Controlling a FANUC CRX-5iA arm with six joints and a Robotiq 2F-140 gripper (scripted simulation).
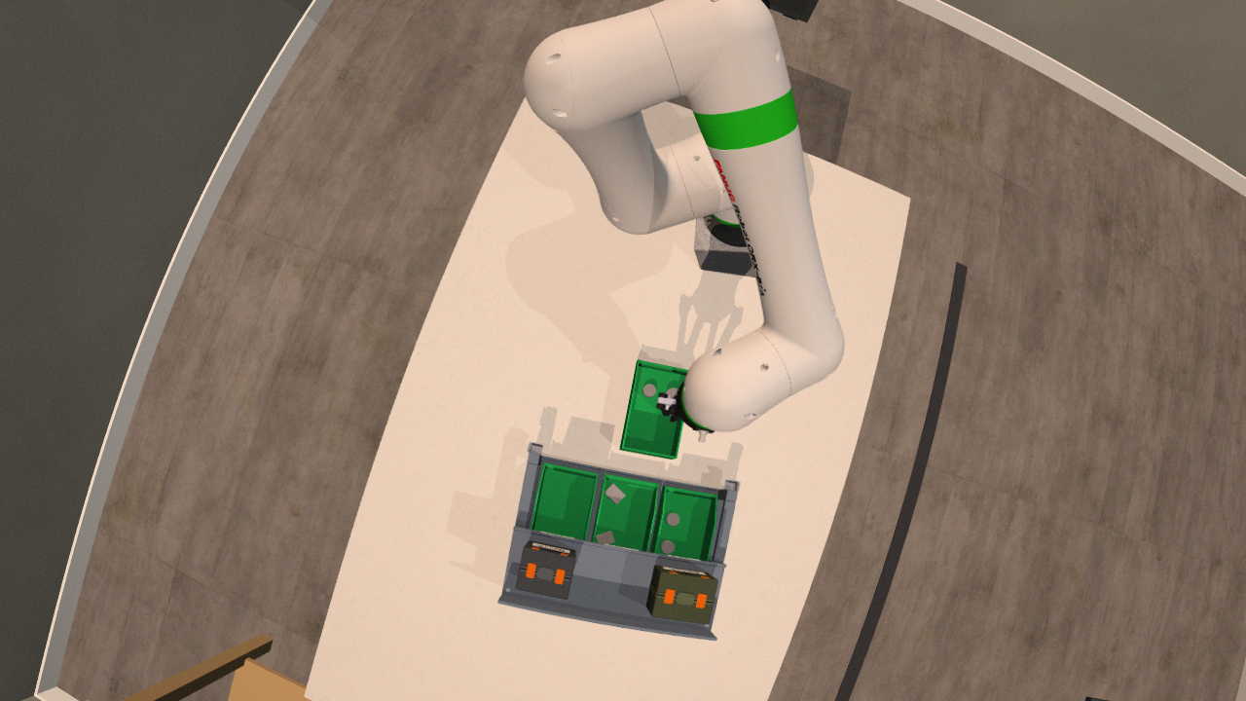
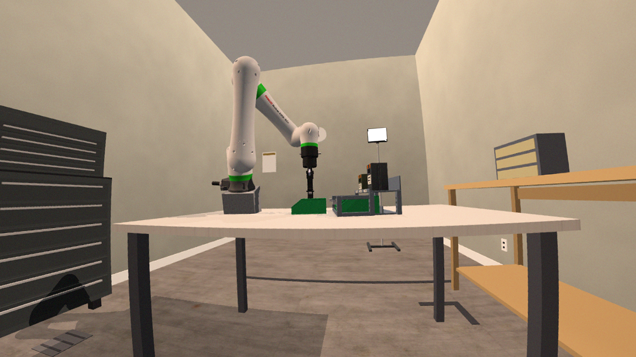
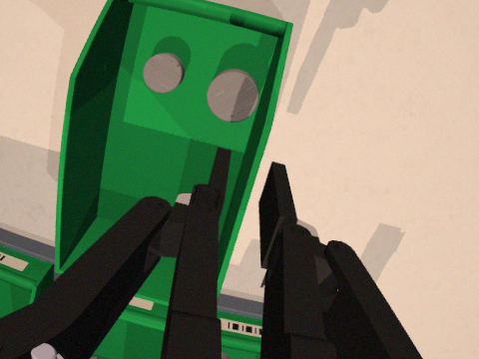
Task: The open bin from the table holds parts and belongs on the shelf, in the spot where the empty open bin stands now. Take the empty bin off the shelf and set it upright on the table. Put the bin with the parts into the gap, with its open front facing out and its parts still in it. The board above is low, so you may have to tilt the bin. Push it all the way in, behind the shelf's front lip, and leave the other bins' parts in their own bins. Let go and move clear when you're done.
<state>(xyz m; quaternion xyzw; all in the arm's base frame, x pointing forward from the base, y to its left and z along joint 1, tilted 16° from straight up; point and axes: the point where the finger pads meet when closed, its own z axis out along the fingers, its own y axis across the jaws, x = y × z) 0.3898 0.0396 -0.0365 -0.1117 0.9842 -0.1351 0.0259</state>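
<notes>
Now: the grey cube 180 mm ahead of my hand, 50 mm to the right of it and 60 mm below it. Round my hand: grey shelf (250 mm ahead, 10 mm to the right, 10 mm below).
</notes>
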